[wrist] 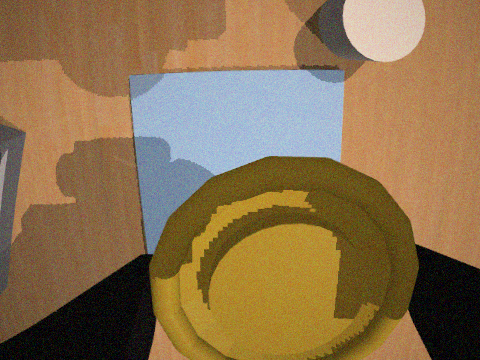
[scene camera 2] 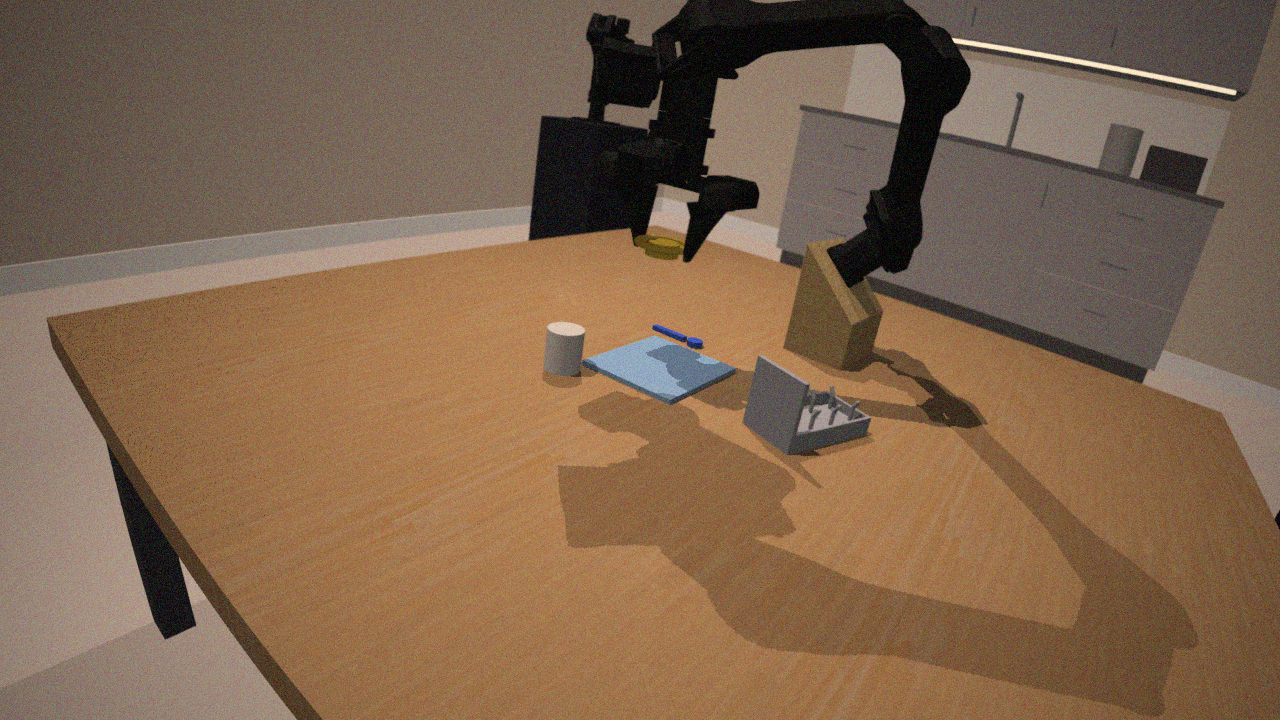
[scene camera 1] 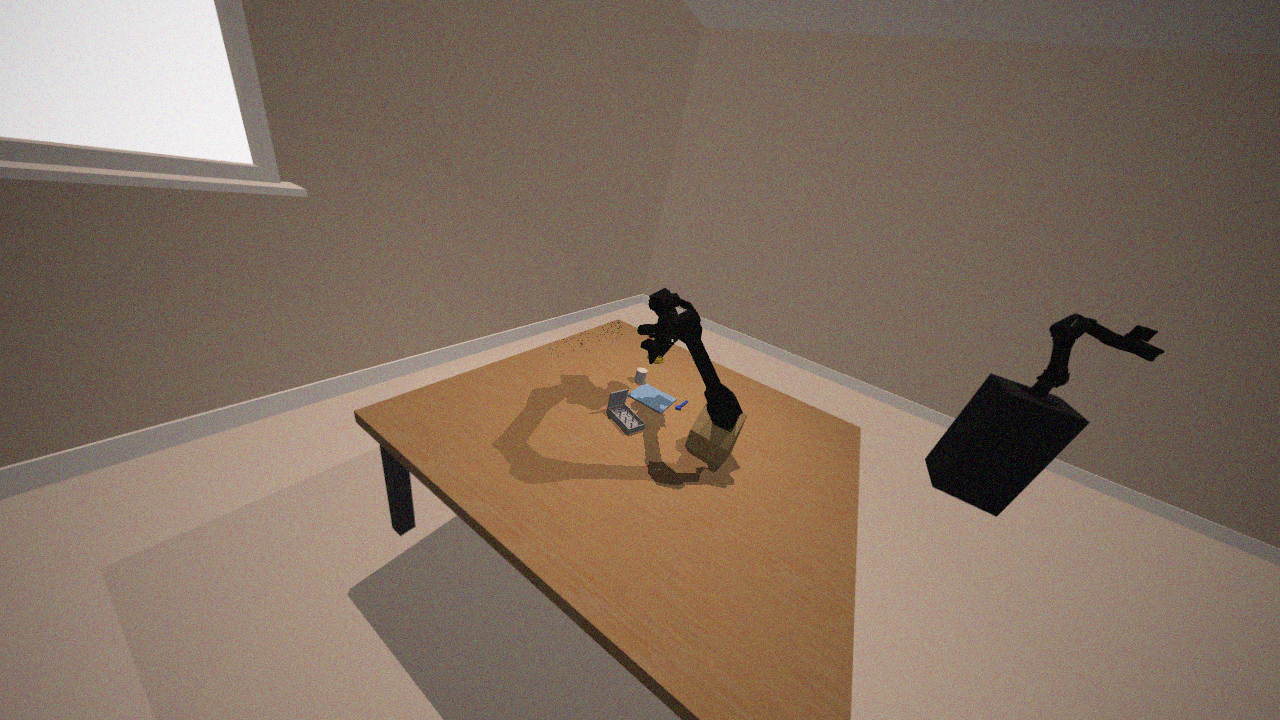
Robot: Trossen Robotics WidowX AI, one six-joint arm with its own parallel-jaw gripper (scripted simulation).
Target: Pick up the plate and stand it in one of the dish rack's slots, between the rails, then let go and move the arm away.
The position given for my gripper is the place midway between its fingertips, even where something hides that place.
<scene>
My gripper (scene camera 2: 661, 253) holds a yellow plate (scene camera 2: 659, 247). Also in view: a grey dish rack (scene camera 2: 779, 408) and a white cup (scene camera 2: 564, 344).
The yellow plate is seen too in the wrist view (wrist: 286, 250). The grey dish rack is seen too in scene camera 1 (scene camera 1: 628, 420). My gripper is seen too in the wrist view (wrist: 281, 266) and in scene camera 1 (scene camera 1: 655, 361).
</scene>
